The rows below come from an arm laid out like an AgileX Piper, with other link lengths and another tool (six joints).
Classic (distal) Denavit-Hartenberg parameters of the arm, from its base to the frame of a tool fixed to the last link. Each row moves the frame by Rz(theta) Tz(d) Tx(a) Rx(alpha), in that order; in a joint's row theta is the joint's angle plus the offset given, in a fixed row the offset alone. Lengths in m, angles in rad.
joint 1: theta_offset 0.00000, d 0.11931, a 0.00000, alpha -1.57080
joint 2: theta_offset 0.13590, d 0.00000, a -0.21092, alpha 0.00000
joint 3: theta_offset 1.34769, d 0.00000, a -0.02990, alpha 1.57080
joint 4: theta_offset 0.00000, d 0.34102, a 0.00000, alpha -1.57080
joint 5: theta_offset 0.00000, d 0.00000, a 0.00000, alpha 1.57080
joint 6: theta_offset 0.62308, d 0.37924, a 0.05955, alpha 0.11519
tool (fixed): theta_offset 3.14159, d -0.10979, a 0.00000, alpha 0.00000
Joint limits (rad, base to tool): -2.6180..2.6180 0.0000..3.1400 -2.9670..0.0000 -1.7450..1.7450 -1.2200..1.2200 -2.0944..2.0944
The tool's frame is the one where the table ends.
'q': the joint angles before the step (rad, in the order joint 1, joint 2, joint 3, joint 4, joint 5, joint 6). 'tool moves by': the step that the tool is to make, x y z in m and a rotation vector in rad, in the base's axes. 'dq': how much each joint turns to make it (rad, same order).
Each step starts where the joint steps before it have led.
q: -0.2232 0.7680 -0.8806 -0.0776 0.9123 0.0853
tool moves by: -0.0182 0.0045 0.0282 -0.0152 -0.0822 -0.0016
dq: -0.0001 -0.1514 0.0465 0.0024 0.0216 0.0009
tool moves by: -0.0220 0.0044 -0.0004 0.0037 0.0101 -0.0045
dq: 0.0003 -0.0950 0.0409 -0.0003 0.0649 0.0001
